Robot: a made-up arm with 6 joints.
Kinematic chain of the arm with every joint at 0, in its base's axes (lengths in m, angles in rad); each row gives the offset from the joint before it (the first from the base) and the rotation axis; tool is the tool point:
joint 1: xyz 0 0 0.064 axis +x
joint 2: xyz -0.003 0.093 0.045 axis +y
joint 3: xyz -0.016 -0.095 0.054 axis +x
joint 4: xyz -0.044 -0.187 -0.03 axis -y
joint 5: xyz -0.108 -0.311 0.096 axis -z
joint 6: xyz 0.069 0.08 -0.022 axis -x
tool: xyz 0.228 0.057 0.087
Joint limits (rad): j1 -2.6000..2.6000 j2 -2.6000..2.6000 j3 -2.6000..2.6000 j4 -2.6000..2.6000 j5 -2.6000..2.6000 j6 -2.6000..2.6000
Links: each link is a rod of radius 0.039 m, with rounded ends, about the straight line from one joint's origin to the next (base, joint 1, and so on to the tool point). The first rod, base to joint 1, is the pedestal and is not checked.
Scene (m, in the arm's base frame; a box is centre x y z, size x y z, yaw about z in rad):
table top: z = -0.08
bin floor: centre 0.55 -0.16 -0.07 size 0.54 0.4 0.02 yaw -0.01
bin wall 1: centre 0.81 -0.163 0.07 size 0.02 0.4 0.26 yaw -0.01
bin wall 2: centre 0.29 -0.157 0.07 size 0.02 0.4 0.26 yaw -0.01
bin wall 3: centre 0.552 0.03 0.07 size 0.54 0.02 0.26 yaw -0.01
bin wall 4: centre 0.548 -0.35 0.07 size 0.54 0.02 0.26 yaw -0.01
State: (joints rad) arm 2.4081 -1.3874 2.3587 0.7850 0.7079 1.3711
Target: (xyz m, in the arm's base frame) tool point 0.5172 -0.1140 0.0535
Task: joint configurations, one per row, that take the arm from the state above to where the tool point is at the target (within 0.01 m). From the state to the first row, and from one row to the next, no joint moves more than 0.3 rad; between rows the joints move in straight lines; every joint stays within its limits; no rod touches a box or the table.
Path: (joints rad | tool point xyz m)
1: 2.4399 -1.4430 2.1859 0.8016 0.7019 1.3524 | 0.4957 -0.1777 0.1395
2: 2.4716 -1.4986 2.0132 0.8183 0.6958 1.3338 | 0.5172 -0.1140 0.0535

